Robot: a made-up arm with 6 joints. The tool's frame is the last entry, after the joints.
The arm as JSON. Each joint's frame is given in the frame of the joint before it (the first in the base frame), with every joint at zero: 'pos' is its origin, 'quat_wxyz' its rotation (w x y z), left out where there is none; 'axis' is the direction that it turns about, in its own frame. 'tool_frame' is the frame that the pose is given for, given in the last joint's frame.
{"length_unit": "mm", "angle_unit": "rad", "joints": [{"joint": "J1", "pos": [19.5, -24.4, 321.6], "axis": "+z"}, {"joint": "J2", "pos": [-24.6, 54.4, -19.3], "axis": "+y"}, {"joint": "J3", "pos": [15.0, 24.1, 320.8], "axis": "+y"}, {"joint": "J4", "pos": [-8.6, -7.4, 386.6], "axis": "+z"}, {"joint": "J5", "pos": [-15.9, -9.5, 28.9], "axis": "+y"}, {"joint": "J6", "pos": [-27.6, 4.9, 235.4], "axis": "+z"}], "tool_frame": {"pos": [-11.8, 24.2, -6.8]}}
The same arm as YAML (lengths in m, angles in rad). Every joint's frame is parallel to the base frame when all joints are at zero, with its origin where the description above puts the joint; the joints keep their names.
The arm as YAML. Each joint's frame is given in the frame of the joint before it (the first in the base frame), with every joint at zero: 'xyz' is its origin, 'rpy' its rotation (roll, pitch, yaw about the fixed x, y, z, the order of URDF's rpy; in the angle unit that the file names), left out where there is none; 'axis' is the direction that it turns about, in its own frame. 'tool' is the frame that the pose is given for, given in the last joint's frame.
units:
  length: m
  angle: rad
joints:
  - name: J1
    type: revolute
    origin:
      xyz: [0.0195, -0.0244, 0.3216]
    axis: [0.0, 0.0, 1.0]
  - name: J2
    type: revolute
    origin:
      xyz: [-0.0246, 0.0544, -0.0193]
    axis: [0.0, 1.0, 0.0]
  - name: J3
    type: revolute
    origin:
      xyz: [0.015, 0.0241, 0.3208]
    axis: [0.0, 1.0, 0.0]
  - name: J4
    type: revolute
    origin:
      xyz: [-0.0086, -0.0074, 0.3866]
    axis: [0.0, 0.0, 1.0]
  - name: J5
    type: revolute
    origin:
      xyz: [-0.0159, -0.0095, 0.0289]
    axis: [0.0, 1.0, 0.0]
  - name: J6
    type: revolute
    origin:
      xyz: [-0.0276, 0.0049, 0.2354]
    axis: [0.0, 0.0, 1.0]
tool:
  origin:
    xyz: [-0.0118, 0.0242, -0.0068]

